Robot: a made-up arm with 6 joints.
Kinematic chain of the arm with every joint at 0, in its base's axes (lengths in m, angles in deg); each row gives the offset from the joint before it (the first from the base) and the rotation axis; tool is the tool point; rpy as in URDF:
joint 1: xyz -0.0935 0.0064 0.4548 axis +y
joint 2: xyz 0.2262 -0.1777 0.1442 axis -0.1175 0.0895 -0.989
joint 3: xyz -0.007 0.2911 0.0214 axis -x
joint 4: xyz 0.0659 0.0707 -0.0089 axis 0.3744 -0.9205 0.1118
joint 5: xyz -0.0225 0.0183 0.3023 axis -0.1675 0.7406 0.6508
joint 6: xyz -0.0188 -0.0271 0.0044 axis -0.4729 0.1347 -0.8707
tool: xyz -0.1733 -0.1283 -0.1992 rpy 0 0 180
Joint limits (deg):
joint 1: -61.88..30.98
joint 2: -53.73..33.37
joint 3: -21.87..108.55
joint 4: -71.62..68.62
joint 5: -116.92..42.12
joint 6: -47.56..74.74
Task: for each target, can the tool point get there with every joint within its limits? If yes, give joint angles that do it. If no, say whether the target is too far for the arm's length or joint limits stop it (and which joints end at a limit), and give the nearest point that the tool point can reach.
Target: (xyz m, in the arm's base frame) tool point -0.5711 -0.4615 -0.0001
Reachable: no: joint limits stop it (at a limit: joint 1, joint 2, joint 3, joint 5, joint 6) | nearest point -0.4465 -0.2156 0.2679 | short by 0.384 m
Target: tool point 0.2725 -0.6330 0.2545
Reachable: no: joint limits stop it (at a limit: joint 1, joint 2, joint 3, joint 4, joint 5, joint 6) | nearest point 0.3123 -0.2861 0.2431 | short by 0.349 m
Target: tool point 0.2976 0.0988 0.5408
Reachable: yes | joints 16.01 20.54 -7.60 -35.92 -43.71 -29.18
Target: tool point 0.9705 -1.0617 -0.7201
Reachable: no: too far | nearest point 0.3573 -0.1970 0.0937 | short by 1.336 m
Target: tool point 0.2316 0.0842 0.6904
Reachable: yes | joints -15.34 8.87 47.97 -60.00 -75.37 -34.45
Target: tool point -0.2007 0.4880 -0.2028
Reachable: no: joint limits stop it (at a limit: joint 1, joint 2, joint 3, joint 5, joint 6) | nearest point -0.2276 0.2941 0.1709 | short by 0.422 m
